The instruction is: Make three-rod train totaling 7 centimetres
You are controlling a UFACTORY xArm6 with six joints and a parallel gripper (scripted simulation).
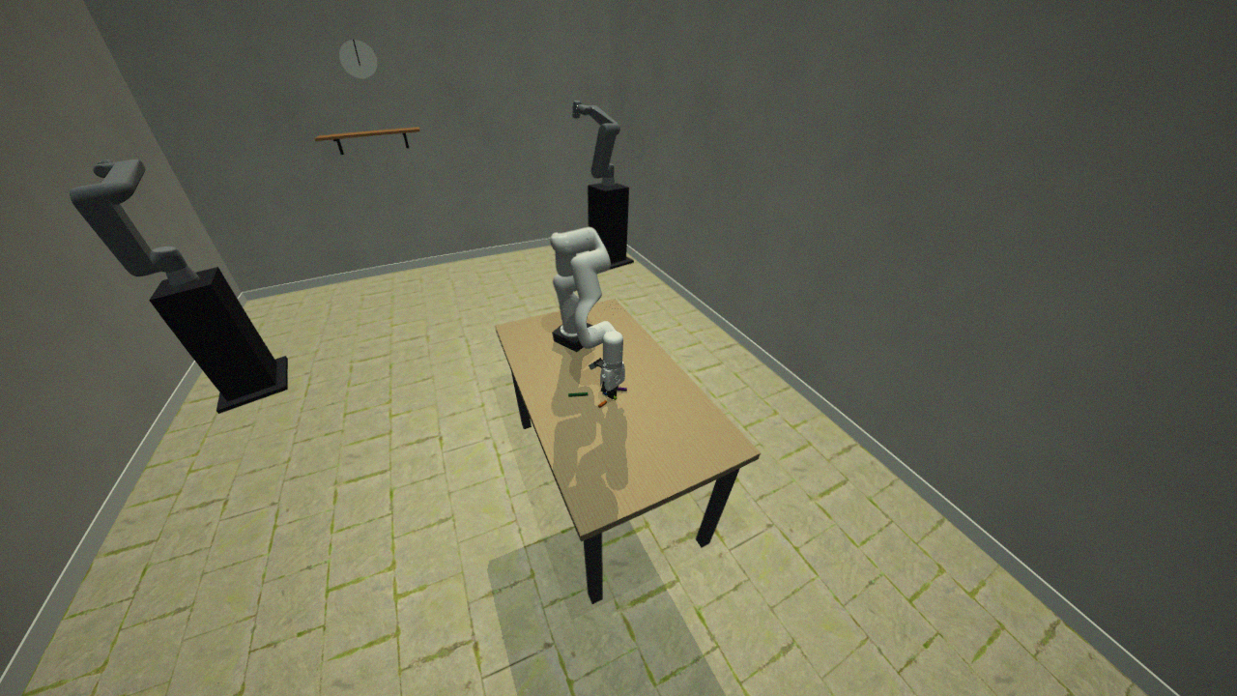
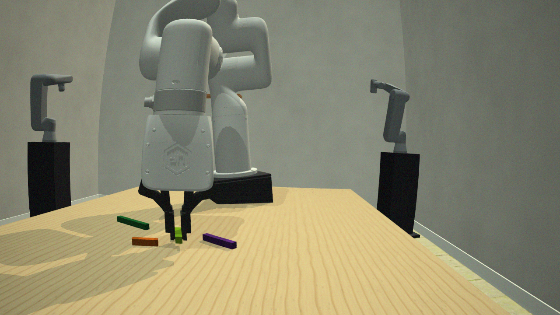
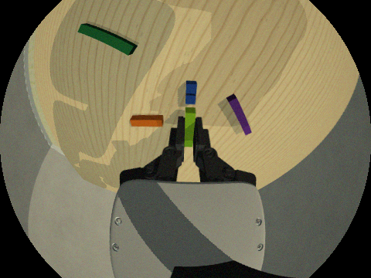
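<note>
The orange rod is 5 cm to the right of my hand, 3 cm below it and 1 cm ahead of it. Round my hand: lime rod: 2 cm below; purple rod: 6 cm to the left, 3 cm below, 2 cm behind; green rod: 10 cm to the right, 10 cm behind, 3 cm below.
</note>
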